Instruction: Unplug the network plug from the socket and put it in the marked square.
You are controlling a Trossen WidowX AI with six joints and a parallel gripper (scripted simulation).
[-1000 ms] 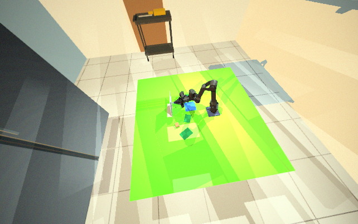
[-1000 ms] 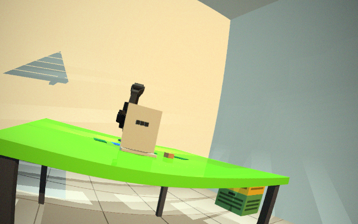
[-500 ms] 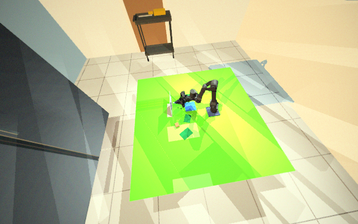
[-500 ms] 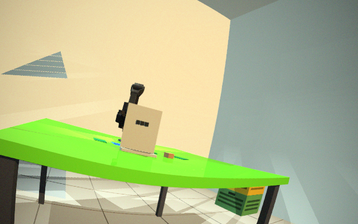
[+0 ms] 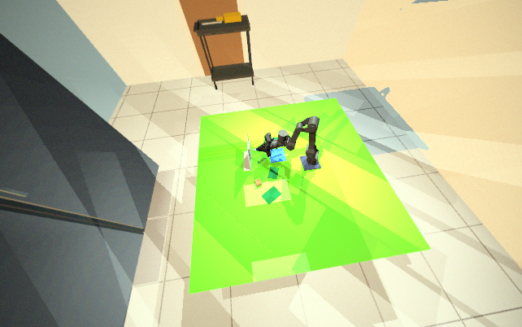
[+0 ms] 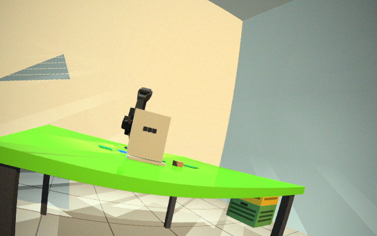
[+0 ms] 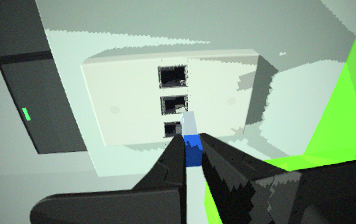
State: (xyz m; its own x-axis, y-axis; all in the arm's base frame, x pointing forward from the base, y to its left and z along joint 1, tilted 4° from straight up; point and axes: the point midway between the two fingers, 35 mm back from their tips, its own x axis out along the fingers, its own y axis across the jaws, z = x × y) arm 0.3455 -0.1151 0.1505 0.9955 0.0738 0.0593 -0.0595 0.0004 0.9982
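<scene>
Now: gripper tip 160 mm past the blue marked square and 140 mm above it. From my gripper tip the other things lie so: blue network plug right at my gripper tip; pale upright panel 60 mm ahead, 40 mm below, 10 mm to the right.
</scene>
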